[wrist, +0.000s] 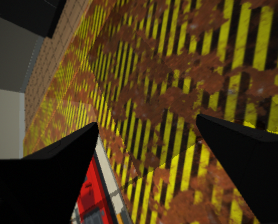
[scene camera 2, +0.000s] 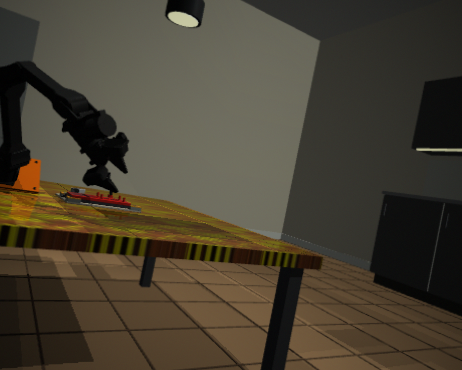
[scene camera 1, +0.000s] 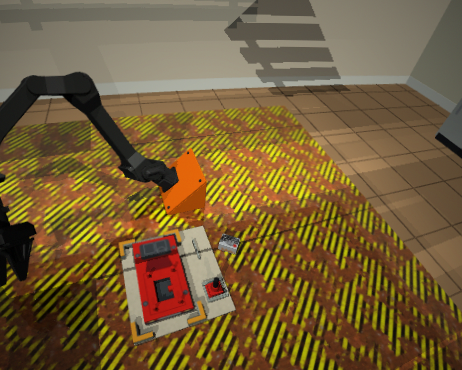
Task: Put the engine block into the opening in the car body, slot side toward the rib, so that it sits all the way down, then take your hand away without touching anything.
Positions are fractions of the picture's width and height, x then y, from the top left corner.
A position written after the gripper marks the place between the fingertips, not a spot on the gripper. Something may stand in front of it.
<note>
The gripper (scene camera 2: 0.26, 0.49) is open and holds nothing.
The gripper also shows in the wrist view (wrist: 0.53, 0.55).
</note>
